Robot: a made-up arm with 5 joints.
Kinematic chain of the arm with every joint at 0, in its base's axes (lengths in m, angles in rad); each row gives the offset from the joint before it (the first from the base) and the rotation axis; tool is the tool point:
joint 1: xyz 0 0 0.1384 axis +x
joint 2: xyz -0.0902 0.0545 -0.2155 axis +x
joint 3: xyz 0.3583 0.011 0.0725 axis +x
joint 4: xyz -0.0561 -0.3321 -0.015 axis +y
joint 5: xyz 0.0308 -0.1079 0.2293 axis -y
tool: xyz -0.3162 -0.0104 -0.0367
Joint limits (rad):
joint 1: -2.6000..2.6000
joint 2: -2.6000..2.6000
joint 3: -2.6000..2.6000
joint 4: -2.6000..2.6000
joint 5: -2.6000..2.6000
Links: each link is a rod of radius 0.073 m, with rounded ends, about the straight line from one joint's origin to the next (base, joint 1, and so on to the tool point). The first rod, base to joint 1, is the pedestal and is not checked.
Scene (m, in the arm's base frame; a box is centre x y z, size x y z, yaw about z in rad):
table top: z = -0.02
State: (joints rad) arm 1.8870 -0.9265 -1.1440 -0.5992 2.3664
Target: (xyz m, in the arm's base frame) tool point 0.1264 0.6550 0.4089
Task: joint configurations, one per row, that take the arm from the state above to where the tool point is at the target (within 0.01 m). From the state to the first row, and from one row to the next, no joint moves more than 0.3 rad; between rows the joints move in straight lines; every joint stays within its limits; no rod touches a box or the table.
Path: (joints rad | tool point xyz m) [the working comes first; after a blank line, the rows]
Joints at the target: 1.1563 -1.9137 -1.9831 -0.1889 1.0356
Straight joint move there: clear.

1: 1.7409 -1.1239 -1.3118 -0.5171 2.1002 | 0.4175 -0.1290 0.6385
2: 1.5947 -1.3214 -1.4796 -0.4351 1.8341 | 0.3747 0.0328 0.6871
3: 1.4486 -1.5188 -1.6475 -0.3530 1.5679 | 0.3046 0.2297 0.6941
4: 1.3024 -1.7162 -1.8153 -0.2709 1.3018 | 0.2176 0.4564 0.6144
5: 1.1563 -1.9137 -1.9831 -0.1889 1.0356 | 0.1264 0.6550 0.4089

